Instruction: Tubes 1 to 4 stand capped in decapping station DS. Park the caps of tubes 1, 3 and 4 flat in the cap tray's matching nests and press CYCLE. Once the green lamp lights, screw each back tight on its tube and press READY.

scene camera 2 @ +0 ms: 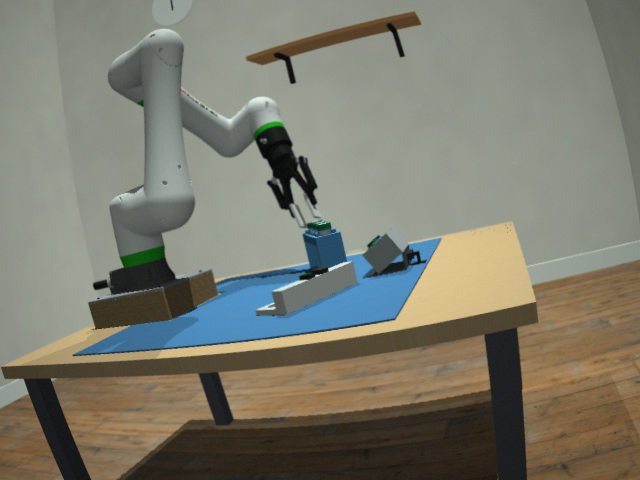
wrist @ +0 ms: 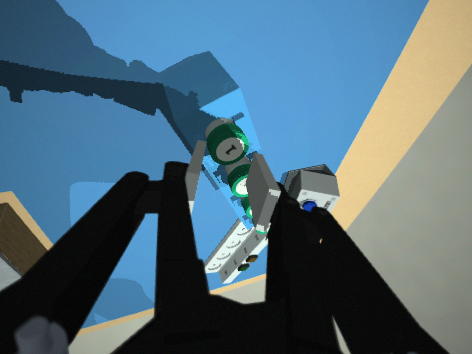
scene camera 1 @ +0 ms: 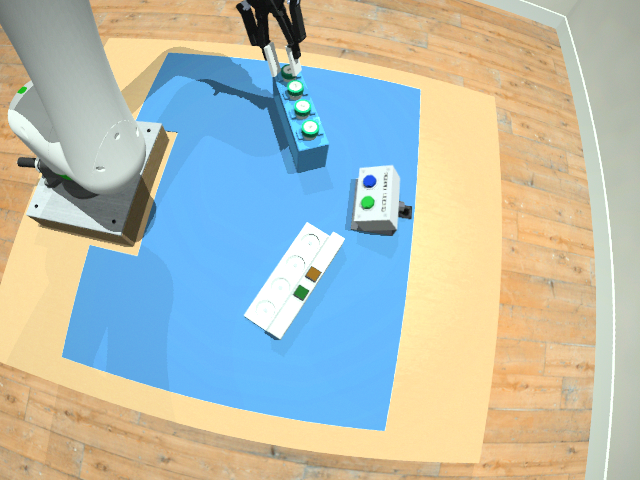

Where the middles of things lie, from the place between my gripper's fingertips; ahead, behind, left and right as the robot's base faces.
I see the cap 1 (wrist: 227,144) 10 mm to the left of my hand and 10 mm below it. Also, from my hand: grey button box (scene camera 1: 382,218) 230 mm ahead, 220 mm to the right, 80 mm below.
